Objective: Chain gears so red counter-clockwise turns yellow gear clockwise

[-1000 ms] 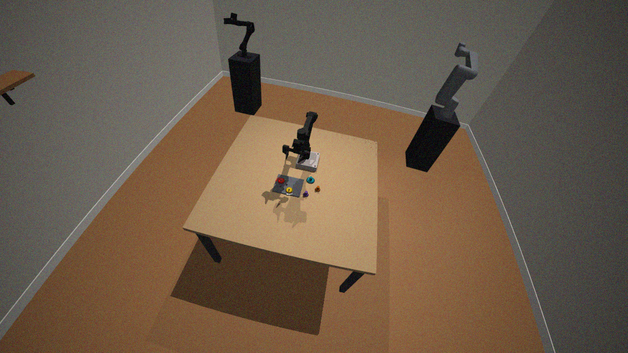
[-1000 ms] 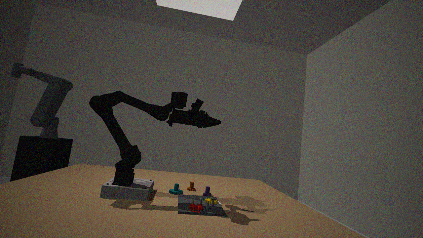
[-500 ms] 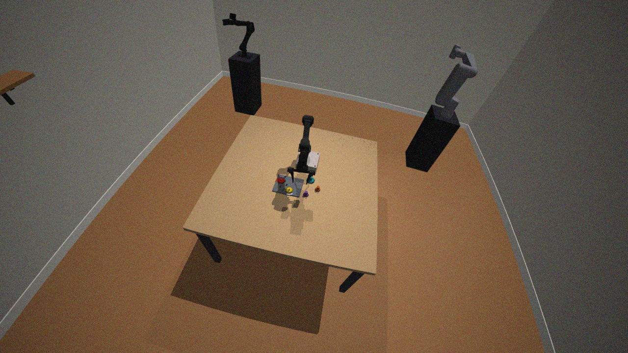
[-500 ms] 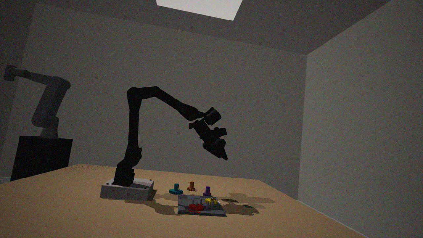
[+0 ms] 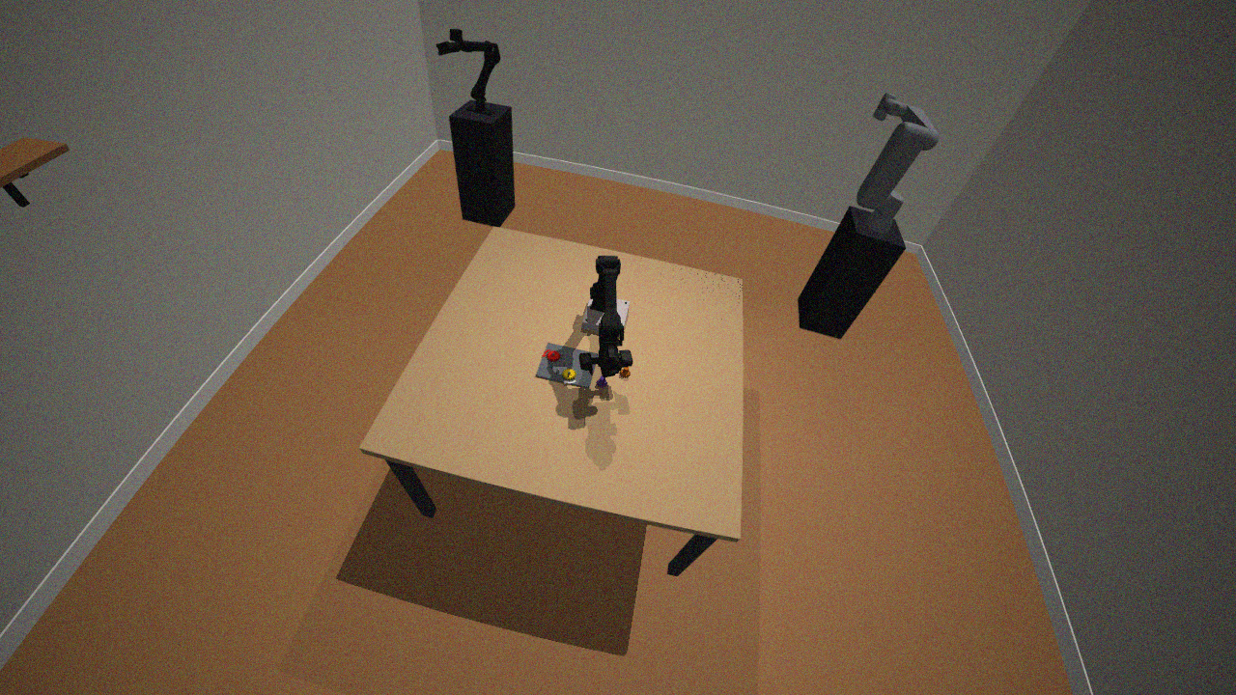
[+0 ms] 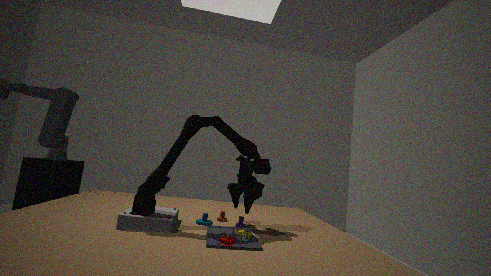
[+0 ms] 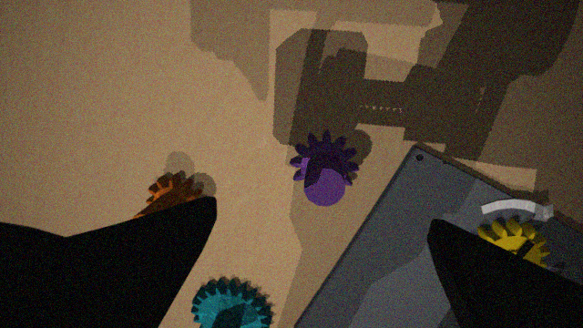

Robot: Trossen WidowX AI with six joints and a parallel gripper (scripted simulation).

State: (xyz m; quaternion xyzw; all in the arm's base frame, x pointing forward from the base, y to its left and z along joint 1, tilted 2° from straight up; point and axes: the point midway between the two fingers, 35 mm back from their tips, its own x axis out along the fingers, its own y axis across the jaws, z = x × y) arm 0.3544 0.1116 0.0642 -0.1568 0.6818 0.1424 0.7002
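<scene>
Right now the purple gear is 5 cm below my gripper tip. Round my gripper tip: yellow gear 13 cm to the right, 5 cm below, 1 cm ahead; orange gear 7 cm to the left, 7 cm behind, 5 cm below; white arrow 12 cm to the right, 6 cm below, 4 cm ahead.
</scene>
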